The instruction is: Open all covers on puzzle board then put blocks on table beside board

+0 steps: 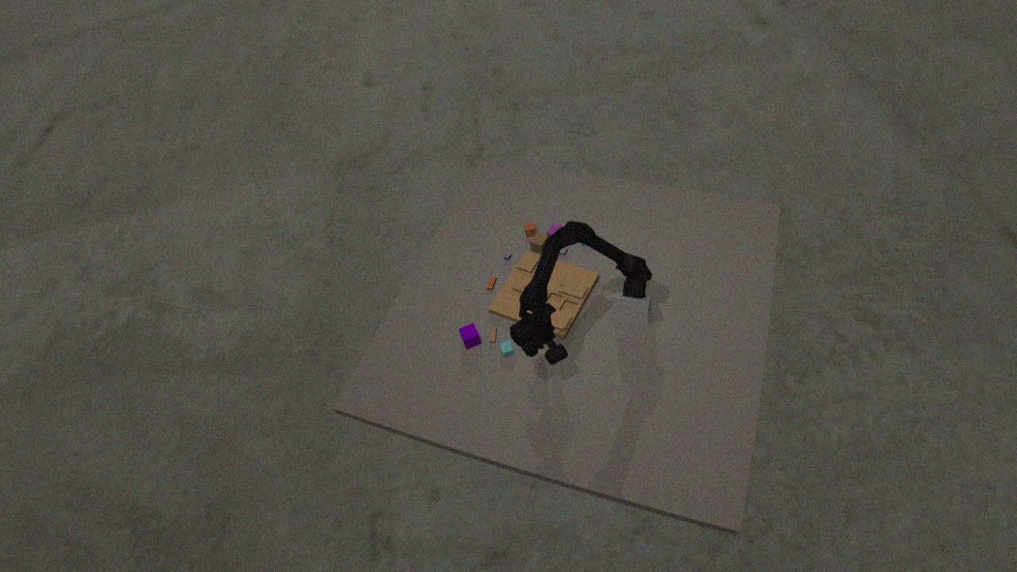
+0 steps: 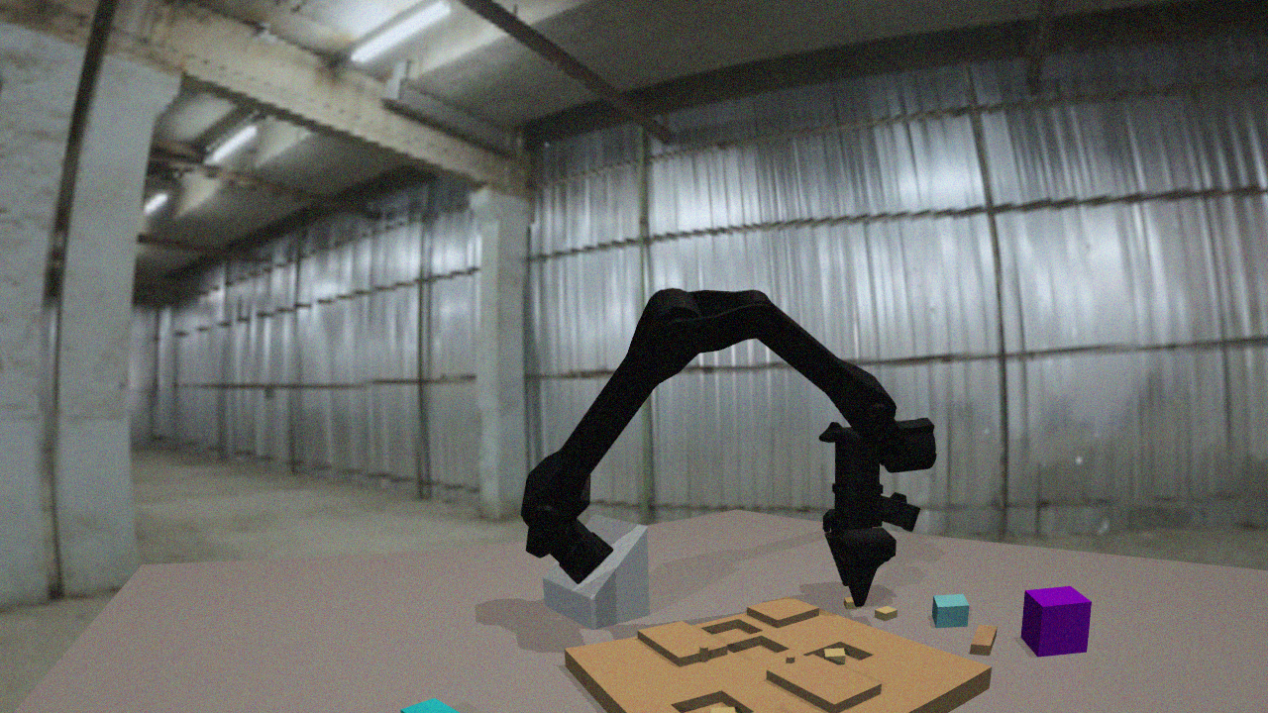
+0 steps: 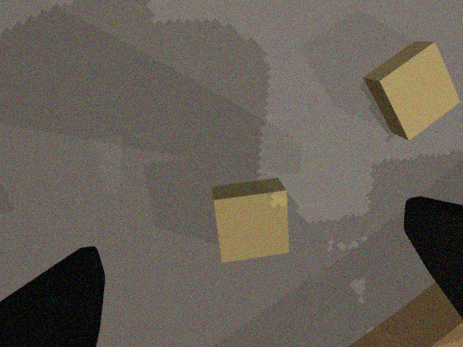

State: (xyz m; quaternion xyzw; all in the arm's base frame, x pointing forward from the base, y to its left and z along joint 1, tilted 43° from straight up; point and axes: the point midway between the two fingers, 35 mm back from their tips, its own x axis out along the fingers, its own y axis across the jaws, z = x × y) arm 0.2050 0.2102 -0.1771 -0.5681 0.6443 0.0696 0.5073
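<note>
Right now my gripper tip is 22 cm short of the brown block, 43 cm to the left of it and 1 cm below it. Also, from my gripper tip: purple cube: 27 cm ahead, 4 cm to the left, 1 cm above; then orange piece: 20 cm ahead, 1 cm below; then light blue block: 13 cm ahead, 3 cm to the left.
</note>
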